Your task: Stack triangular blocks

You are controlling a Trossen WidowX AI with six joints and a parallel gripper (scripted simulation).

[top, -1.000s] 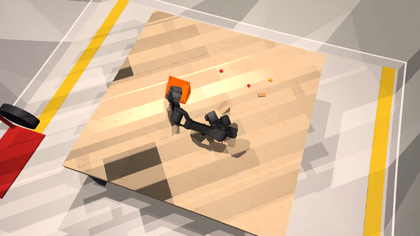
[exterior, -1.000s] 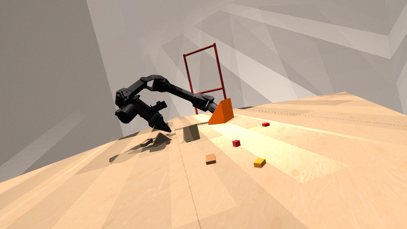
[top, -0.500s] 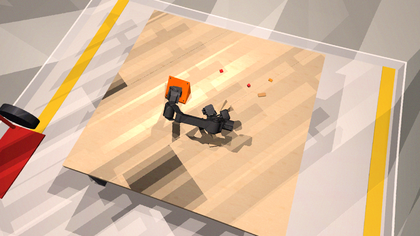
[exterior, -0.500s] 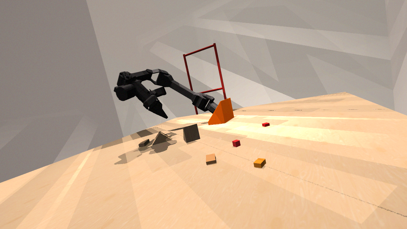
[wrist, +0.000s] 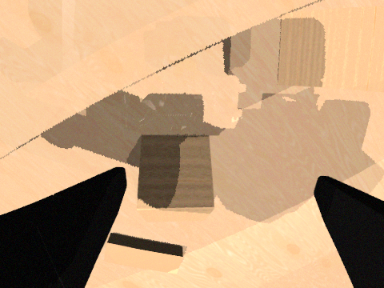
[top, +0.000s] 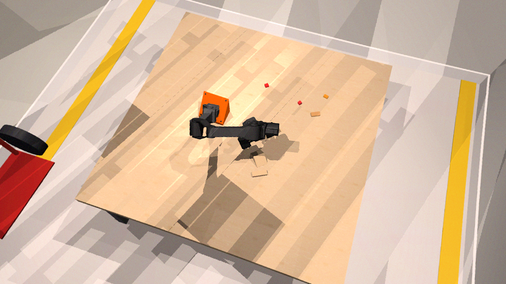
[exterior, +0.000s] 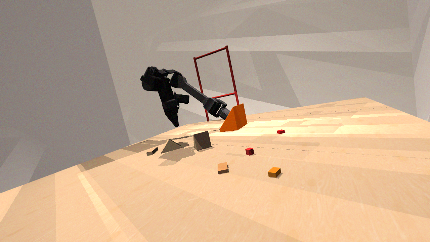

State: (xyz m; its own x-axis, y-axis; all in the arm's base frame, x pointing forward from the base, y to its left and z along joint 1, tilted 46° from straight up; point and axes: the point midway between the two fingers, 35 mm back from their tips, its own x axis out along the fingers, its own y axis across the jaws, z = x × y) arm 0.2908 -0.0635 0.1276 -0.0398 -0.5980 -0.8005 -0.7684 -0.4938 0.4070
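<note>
My gripper tip is 130 mm to the left of the thin flat wooden piece, 80 mm above it and 40 mm short of it. Also, from my gripper tip: orange cube: 420 mm to the left, 270 mm ahead, 90 mm below.
</note>
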